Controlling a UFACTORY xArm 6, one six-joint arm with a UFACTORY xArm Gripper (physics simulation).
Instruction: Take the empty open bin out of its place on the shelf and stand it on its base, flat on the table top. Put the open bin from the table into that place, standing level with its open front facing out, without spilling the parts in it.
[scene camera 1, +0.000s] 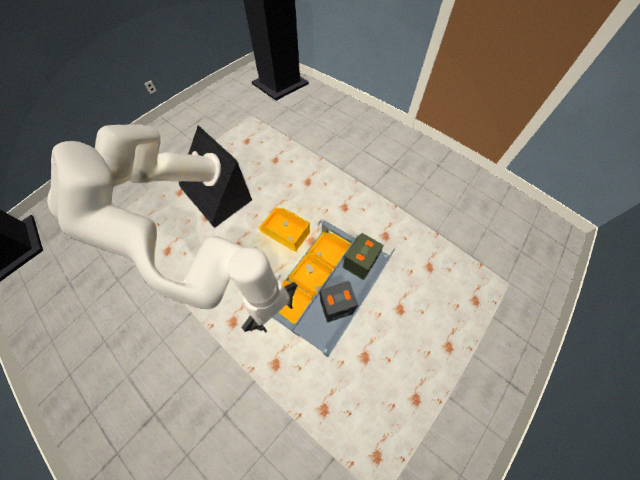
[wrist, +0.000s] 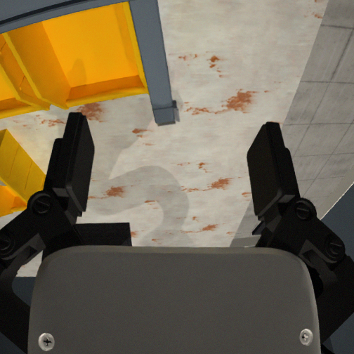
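Pixels of known places: gripper, fingertip midpoint: (scene camera 1: 276, 316); arm's base, origin of the base link: (scene camera 1: 210, 169).
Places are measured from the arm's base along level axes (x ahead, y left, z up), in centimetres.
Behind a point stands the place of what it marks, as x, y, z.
The empty yellow open bin (scene camera 1: 295, 310) @[59.1, -8.4, -15.6] (wrist: 97, 47) sits in the end place of the blue-grey shelf (scene camera 1: 321, 331) @[71.1, -7.3, -6.3] (wrist: 155, 65), partly hidden by a finger in the scene view. The other yellow open bin (scene camera 1: 273, 223) @[26.5, 7.3, -16.2] (wrist: 20, 167) stands on the table beside the shelf, with small grey parts in it; it is cut off at the left edge of the wrist view. My gripper (scene camera 1: 278, 316) @[60.9, -14.5, 2.8] (wrist: 173, 132) is open and empty, at the shelf's end near the empty bin. In the wrist view the empty bin lies up and left of the fingertips, outside the gap.
Two more yellow bins (scene camera 1: 310, 279) @[54.2, 2.8, -15.6] (scene camera 1: 331, 245) @[49.4, 17.6, -15.6] with grey parts sit in the shelf beside the empty one. An olive box (scene camera 1: 371, 259) @[66.7, 16.5, 3.2] and a dark grey box (scene camera 1: 338, 310) @[71.2, -1.5, 5.7], both with orange marks, rest on the shelf's top. A black block (scene camera 1: 217, 191) @[8.0, -3.0, -3.4] (wrist: 107, 234) stands behind the table bin.
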